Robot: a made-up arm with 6 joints.
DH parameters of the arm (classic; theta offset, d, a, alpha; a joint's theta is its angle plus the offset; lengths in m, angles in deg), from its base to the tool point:
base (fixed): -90 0.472 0.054 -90
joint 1: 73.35 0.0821 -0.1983 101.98
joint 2: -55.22 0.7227 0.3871 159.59
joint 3: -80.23 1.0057 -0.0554 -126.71
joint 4: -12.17 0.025 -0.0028 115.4
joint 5: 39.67 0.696 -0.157 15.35
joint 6: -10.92 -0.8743 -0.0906 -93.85
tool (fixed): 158.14 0.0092 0 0
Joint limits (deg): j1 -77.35..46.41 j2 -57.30..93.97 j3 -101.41..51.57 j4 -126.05..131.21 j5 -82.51..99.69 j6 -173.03..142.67
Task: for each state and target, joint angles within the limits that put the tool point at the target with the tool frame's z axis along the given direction. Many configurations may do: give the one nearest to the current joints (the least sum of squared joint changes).
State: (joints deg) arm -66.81 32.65 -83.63 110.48 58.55 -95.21
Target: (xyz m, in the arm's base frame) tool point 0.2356 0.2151 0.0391 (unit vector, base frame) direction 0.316 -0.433 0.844
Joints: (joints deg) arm -24.81 81.89 -101.39 131.21 10.26 -68.59
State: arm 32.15 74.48 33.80 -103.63 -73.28 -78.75
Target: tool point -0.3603 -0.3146 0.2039 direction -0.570 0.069 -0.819
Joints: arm -16.13 58.49 23.08 -69.77 -55.27 -41.99
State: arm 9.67 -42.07 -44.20 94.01 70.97 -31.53
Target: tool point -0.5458 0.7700 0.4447 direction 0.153 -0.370 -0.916
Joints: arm -22.49 -17.39 -58.27 109.76 49.66 -44.27
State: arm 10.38 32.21 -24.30 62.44 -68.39 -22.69
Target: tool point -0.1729 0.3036 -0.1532 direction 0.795 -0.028 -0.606
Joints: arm 29.20 72.06 -15.31 70.26 -32.66 5.86
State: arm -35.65 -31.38 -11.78 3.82 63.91 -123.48
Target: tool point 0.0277 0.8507 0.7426 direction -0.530 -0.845 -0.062
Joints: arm -52.79 -57.30 -3.33 35.77 49.25 -149.87
